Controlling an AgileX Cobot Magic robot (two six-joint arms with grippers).
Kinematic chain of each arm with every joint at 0, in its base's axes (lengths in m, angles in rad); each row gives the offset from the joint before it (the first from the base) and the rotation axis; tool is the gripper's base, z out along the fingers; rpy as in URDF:
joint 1: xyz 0 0 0.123 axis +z
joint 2: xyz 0 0 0 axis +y
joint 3: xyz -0.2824 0 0.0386 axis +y
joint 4: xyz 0.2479 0 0.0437 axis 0.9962 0 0.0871
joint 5: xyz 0 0 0 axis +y
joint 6: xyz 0.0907 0 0.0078 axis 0.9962 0 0.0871
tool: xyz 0 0 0 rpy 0 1.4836 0
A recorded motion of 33 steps. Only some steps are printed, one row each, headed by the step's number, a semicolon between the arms.
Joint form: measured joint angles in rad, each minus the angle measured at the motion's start. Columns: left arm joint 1, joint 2, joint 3, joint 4, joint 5, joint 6; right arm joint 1, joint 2, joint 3, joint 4, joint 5, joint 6.
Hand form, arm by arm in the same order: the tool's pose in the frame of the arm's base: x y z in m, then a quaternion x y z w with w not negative. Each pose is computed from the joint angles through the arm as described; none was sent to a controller.
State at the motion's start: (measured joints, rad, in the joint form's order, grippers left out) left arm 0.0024 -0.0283 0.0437 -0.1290 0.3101 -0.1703; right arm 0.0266 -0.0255 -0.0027 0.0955 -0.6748 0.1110
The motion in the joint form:
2: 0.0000 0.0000 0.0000 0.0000 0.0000 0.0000; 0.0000 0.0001 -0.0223 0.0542 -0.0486 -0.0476
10: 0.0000 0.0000 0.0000 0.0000 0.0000 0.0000; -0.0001 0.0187 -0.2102 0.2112 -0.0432 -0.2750
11: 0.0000 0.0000 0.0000 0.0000 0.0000 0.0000; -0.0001 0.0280 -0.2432 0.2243 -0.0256 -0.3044
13: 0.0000 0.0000 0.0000 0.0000 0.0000 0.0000; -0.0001 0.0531 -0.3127 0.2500 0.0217 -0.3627
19: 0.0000 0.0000 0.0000 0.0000 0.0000 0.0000; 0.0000 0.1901 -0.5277 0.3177 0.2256 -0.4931
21: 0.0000 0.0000 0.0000 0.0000 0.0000 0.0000; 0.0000 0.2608 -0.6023 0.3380 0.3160 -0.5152
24: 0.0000 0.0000 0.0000 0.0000 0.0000 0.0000; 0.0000 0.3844 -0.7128 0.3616 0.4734 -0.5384
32: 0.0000 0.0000 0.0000 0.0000 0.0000 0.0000; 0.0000 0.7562 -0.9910 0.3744 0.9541 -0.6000
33: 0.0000 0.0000 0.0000 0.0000 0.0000 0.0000; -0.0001 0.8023 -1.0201 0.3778 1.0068 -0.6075
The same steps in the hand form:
2: 0.0536 -0.0035 0.1721 -0.10362 0.77848 -0.10493 0.61010; 0.0218 -0.0084 0.2788 0.07226 0.34525 0.07739 0.93252
10: 0.0536 -0.0035 0.1721 -0.10362 0.77848 -0.10493 0.61010; -0.0015 -0.0181 0.3314 0.10187 0.27736 0.01812 0.95518
11: 0.0536 -0.0035 0.1721 -0.10362 0.77848 -0.10493 0.61010; -0.0039 -0.0185 0.3397 0.10169 0.27606 0.01034 0.95569
13: 0.0536 -0.0035 0.1721 -0.10362 0.77848 -0.10493 0.61010; -0.0071 -0.0189 0.3565 0.09928 0.28052 -0.00377 0.95469
19: 0.0536 -0.0035 0.1721 -0.10362 0.77848 -0.10493 0.61010; 0.0020 -0.0158 0.4052 0.07660 0.34383 -0.02044 0.93568
21: 0.0536 -0.0035 0.1721 -0.10362 0.77848 -0.10493 0.61010; 0.0139 -0.0130 0.4203 0.06414 0.38257 -0.01387 0.92159
24: 0.0536 -0.0035 0.1721 -0.10362 0.77848 -0.10493 0.61010; 0.0400 -0.0069 0.4388 0.03821 0.45512 0.00134 0.88961
32: 0.0536 -0.0035 0.1721 -0.10362 0.77848 -0.10493 0.61010; 0.1330 0.0150 0.4558 -0.06693 0.66788 0.03890 0.74023
33: 0.0536 -0.0035 0.1721 -0.10362 0.77848 -0.10493 0.61010; 0.1450 0.0174 0.4543 -0.07853 0.69015 0.04487 0.71799

